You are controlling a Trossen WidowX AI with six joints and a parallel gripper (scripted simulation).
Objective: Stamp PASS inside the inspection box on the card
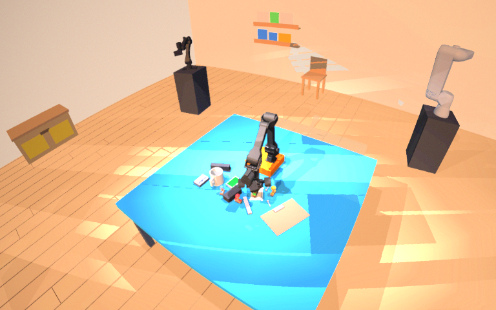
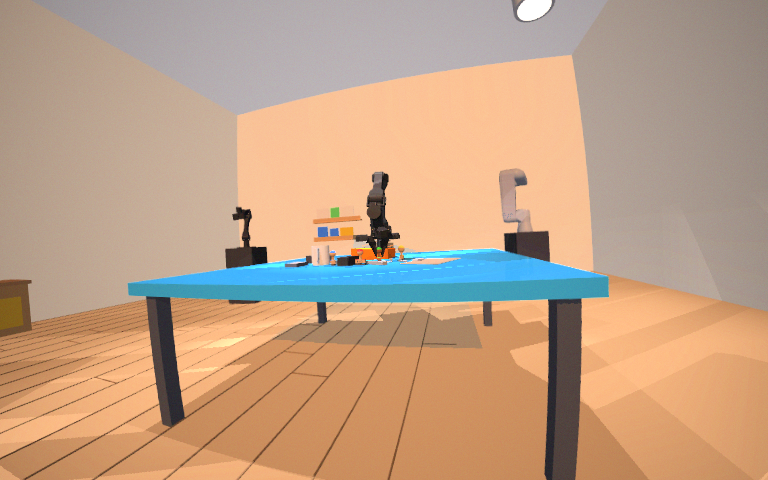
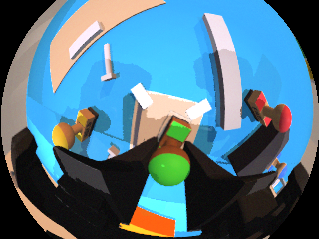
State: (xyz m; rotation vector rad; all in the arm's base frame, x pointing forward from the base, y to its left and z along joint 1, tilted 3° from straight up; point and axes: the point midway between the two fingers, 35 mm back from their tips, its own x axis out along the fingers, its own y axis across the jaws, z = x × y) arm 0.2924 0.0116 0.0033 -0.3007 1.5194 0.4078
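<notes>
Right now the green-knobbed stamp is right at my gripper tip. The rest, counted from my gripper tip: yellow-knobbed stamp 10 cm to the left, 5 cm behind; then red-knobbed stamp 9 cm ahead, 7 cm to the right; then dark block 12 cm to the right, 6 cm ahead.
</notes>
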